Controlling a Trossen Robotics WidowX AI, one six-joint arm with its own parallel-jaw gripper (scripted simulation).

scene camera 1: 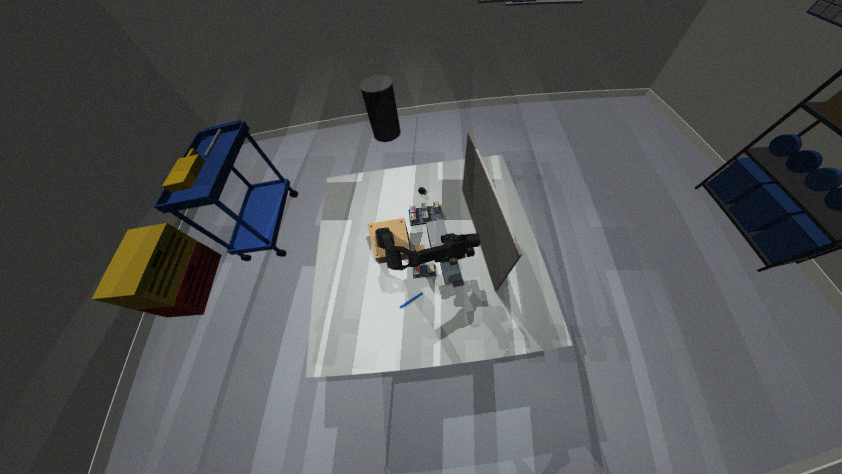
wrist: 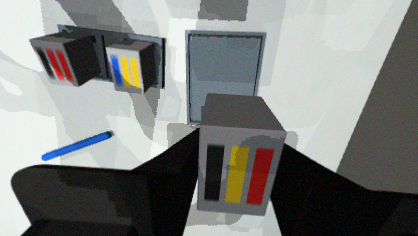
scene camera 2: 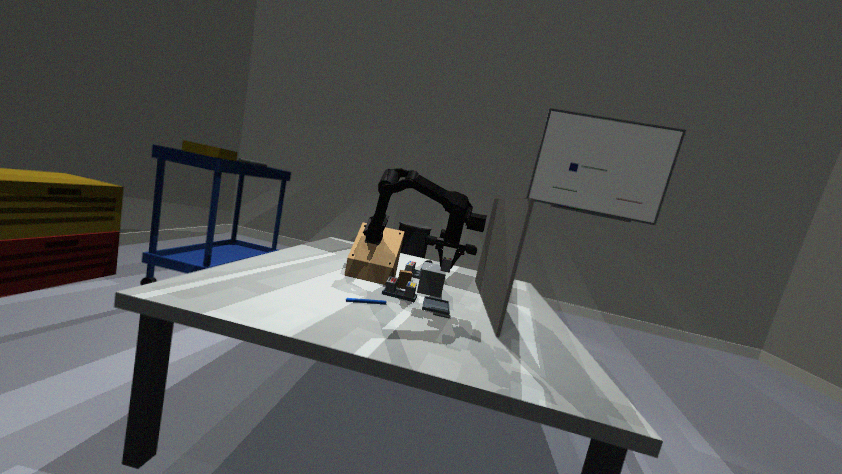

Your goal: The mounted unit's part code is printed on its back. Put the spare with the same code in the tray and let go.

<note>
The gripper [scene camera 2: 445,267] holds a grey spare block [wrist: 240,142]. Further things: a flat grey tray [wrist: 220,62] and a grey mounted unit [scene camera 2: 431,281].
The gripper shows as well in the wrist view [wrist: 231,136].
</note>
